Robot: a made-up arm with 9 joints.
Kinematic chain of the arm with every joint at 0, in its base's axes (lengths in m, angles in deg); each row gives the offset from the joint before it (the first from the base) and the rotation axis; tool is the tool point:
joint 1: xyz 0 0 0.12 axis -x
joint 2: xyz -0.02 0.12 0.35 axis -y
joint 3: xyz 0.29 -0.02 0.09 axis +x
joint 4: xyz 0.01 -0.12 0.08 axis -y
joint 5: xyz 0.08 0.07 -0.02 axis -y
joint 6: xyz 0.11 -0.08 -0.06 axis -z
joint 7: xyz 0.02 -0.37 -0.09 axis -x
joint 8: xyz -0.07 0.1 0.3 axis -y
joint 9: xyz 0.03 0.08 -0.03 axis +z
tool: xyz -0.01 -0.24 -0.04
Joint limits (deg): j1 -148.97..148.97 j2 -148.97..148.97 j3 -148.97..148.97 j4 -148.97..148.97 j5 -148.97..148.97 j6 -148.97..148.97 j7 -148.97..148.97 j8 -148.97..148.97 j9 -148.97..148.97
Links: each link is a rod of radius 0.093 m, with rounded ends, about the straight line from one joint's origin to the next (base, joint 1, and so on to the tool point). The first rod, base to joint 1, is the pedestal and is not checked.
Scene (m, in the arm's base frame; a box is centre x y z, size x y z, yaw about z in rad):
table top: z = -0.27
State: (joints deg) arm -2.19 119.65 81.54 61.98 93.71 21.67 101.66 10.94 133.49
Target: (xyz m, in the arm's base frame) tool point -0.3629 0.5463 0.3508
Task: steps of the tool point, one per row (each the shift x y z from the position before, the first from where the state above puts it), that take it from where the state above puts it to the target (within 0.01 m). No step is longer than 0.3 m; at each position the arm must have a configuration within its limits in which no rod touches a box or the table.
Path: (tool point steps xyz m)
1: 0.0530 0.1664 -0.1539
2: 0.0520 0.2230 -0.1315
3: 0.0010 0.2547 -0.1053
4: -0.0758 0.2464 -0.0777
5: -0.1432 0.2010 -0.0427
6: -0.1716 0.1415 0.0029

